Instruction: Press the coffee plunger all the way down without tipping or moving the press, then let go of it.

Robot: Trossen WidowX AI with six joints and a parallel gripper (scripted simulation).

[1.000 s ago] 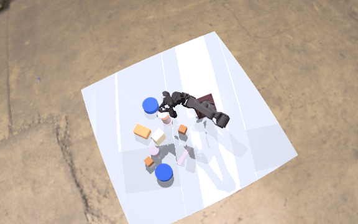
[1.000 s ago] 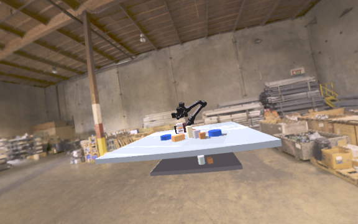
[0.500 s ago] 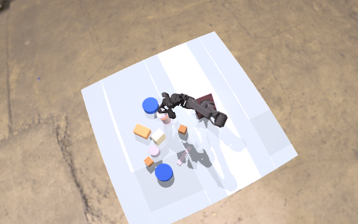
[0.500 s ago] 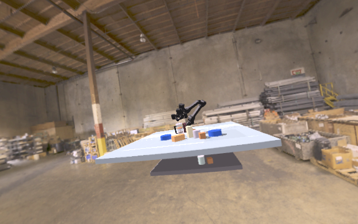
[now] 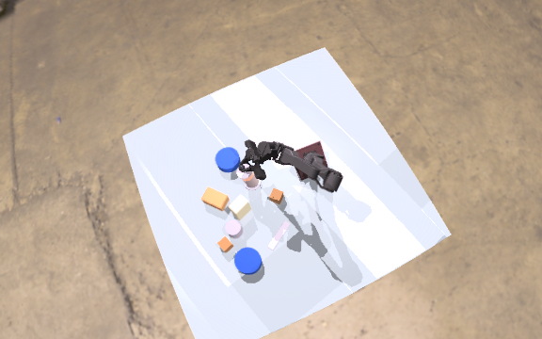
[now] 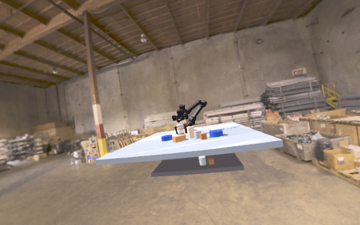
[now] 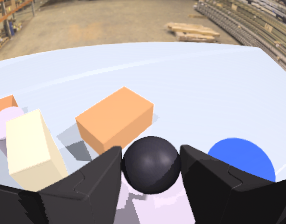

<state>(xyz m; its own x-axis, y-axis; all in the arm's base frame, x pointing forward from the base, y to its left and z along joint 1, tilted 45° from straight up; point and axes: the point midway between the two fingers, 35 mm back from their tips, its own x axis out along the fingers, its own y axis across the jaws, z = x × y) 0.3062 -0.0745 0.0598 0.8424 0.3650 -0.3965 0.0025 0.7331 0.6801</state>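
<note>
My gripper tip is 30 mm past the coffee press, 10 mm to the left of it and 90 mm above it. Also, from my gripper tip: cream block (60 mm ahead, 130 mm to the left, 120 mm below).
</note>
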